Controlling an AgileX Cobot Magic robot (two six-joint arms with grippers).
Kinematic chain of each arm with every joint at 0, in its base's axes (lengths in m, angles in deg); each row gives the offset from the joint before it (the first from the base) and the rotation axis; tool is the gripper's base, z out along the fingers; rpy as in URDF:
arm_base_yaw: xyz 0 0 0.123 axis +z
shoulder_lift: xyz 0 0 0 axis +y
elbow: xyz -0.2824 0 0.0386 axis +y
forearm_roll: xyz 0.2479 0 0.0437 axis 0.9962 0 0.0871
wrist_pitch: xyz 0 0 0 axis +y
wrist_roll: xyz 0.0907 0 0.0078 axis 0.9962 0 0.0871
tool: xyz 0 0 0 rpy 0 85 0
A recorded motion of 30 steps. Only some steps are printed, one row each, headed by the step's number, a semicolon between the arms.
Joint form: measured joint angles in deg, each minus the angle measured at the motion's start. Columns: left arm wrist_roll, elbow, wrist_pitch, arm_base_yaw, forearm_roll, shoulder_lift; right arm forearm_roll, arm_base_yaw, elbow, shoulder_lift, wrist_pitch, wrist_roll.
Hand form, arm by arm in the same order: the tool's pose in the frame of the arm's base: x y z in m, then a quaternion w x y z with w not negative. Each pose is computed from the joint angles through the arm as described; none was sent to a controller.
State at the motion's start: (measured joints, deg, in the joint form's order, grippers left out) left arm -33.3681 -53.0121 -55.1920 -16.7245 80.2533 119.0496; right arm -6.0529 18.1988 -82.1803 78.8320 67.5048 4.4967
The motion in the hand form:
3: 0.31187 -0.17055 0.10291 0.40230 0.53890 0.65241 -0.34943; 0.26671 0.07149 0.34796 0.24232 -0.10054 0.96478 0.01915
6: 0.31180 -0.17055 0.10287 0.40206 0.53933 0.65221 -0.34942; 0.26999 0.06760 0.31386 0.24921 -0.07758 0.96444 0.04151
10: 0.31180 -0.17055 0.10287 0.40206 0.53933 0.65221 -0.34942; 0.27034 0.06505 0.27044 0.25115 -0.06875 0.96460 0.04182
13: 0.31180 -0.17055 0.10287 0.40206 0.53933 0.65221 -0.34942; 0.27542 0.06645 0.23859 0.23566 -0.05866 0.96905 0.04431
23: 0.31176 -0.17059 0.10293 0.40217 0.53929 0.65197 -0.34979; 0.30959 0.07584 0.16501 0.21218 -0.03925 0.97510 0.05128
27: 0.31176 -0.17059 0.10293 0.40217 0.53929 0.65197 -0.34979; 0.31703 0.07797 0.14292 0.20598 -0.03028 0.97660 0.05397
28: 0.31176 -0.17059 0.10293 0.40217 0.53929 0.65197 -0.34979; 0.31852 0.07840 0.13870 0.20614 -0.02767 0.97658 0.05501
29: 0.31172 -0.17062 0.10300 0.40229 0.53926 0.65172 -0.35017; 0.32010 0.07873 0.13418 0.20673 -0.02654 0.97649 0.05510
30: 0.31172 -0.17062 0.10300 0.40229 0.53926 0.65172 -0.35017; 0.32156 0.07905 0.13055 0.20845 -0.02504 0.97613 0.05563
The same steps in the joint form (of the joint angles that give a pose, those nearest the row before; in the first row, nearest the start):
3: 0.00 0.00 0.00 0.00 0.00 0.00; 3.18 -2.36 8.72 -0.11 -5.76 0.17
6: 0.00 0.00 0.00 0.00 0.06 0.00; 6.05 -4.14 16.68 -0.11 -14.99 0.36
10: 0.00 0.00 0.00 0.00 0.06 0.00; 6.05 -4.67 25.63 1.05 -25.34 0.88
13: 0.00 0.00 0.00 0.00 0.06 0.00; 6.56 -4.73 29.50 4.49 -30.89 1.71
23: 0.00 0.00 -0.05 0.00 0.06 0.00; 8.66 -4.73 30.63 19.22 -44.19 2.20
27: 0.00 0.00 -0.05 0.00 0.06 0.00; 9.76 -4.73 30.63 23.59 -47.90 2.20
28: 0.00 0.00 -0.05 0.00 0.06 0.00; 10.08 -4.73 30.63 24.43 -48.78 2.19
29: 0.00 0.00 -0.11 0.00 0.06 0.00; 10.19 -4.73 30.63 25.33 -49.75 2.20
30: 0.00 0.00 -0.11 0.00 0.06 0.00; 10.35 -4.73 30.63 26.07 -50.70 2.20

